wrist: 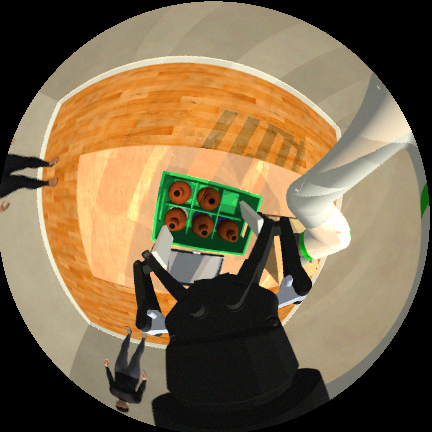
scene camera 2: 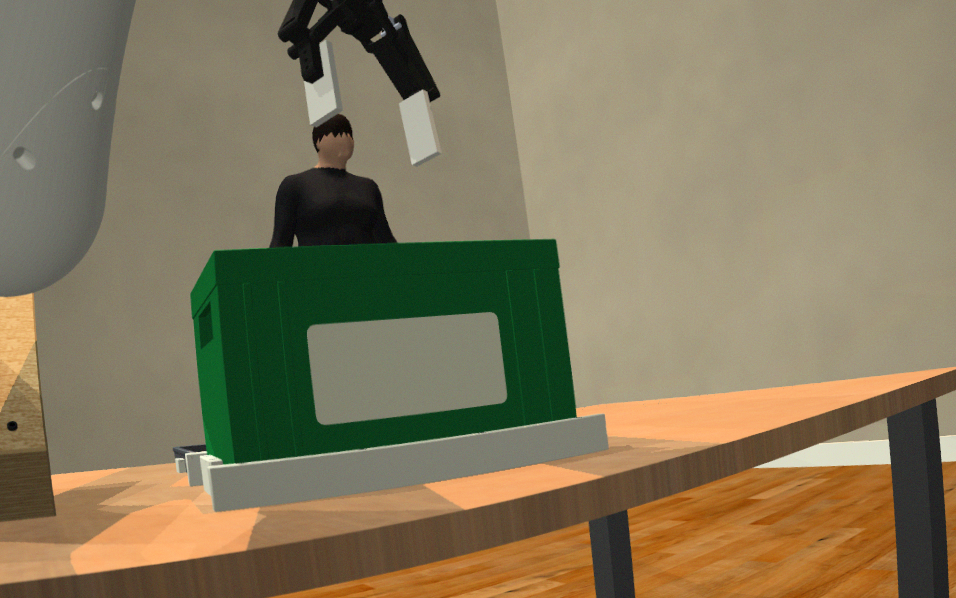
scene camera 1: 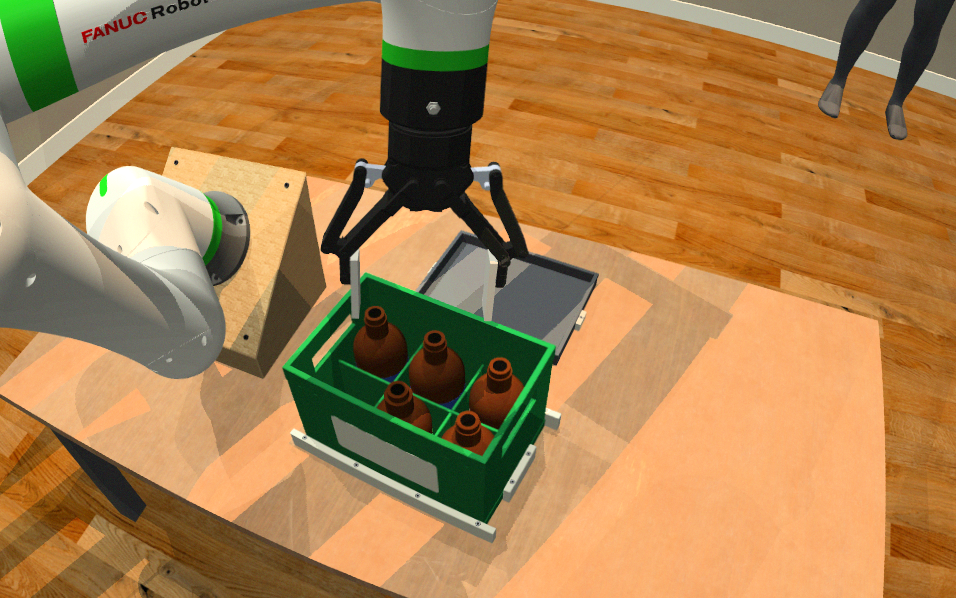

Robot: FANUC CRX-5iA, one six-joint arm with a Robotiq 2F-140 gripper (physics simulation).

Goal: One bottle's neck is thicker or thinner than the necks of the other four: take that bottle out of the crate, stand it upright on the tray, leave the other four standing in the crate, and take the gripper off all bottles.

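Places are measured from the arm's base along level axes (x left, y back, z up), in metres.
Pixels of known places: gripper, between the fingertips: point(wrist: 204, 220) point(scene camera 2: 380, 139) point(scene camera 1: 421, 311); arm's base, origin of its link: point(scene camera 1: 212, 239).
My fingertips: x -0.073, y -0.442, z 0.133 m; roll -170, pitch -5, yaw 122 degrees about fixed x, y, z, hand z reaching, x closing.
Observation:
Ahead of a thing's pixels: the offset from my fingertips to its top centre. "spot": to the spot under its first point. Level surfaces: height alone.
A green crate {dy +0.023, dx +0.018, dz -0.108 m} point(scene camera 1: 317, 394) point(scene camera 2: 401, 282) point(wrist: 230, 201) holds five brown bottles standing upright. The back row in scene camera 1 has a left bottle {dy +0.115, dx +0.061, dz -0.120 m} point(scene camera 1: 379, 350) point(wrist: 228, 230), a middle bottle {dy +0.027, dx +0.062, dz -0.120 m} point(scene camera 1: 436, 375) point(wrist: 202, 225) and a right bottle {dy -0.063, dx +0.062, dz -0.120 m} point(scene camera 1: 495, 398) point(wrist: 175, 220). The front row has a middle bottle {dy +0.024, dx -0.027, dz -0.120 m} point(scene camera 1: 405, 410) point(wrist: 208, 198) and a right bottle {dy -0.068, dx -0.025, dz -0.120 m} point(scene camera 1: 468, 438) point(wrist: 179, 192); its left compartment is empty. I cannot tell which neck differs. The grey tray point(scene camera 1: 539, 296) point(wrist: 205, 267) lies behind the crate, with no bottle visible on it. My gripper point(scene camera 1: 421, 317) point(scene camera 2: 372, 135) point(wrist: 204, 220) is open and empty, above the crate's back side.
Pale strips {spot: dy +0.013, dx -0.082, dz -0.253 m} point(scene camera 1: 391, 483) point(scene camera 2: 408, 461) border the crate's foot on the table {dz -0.283 m} point(scene camera 1: 775, 423). The arm's base stands on a wooden block point(scene camera 1: 282, 282) left of the crate. A person point(scene camera 2: 331, 204) stands beyond the table. The crate walls rise around the bottles.

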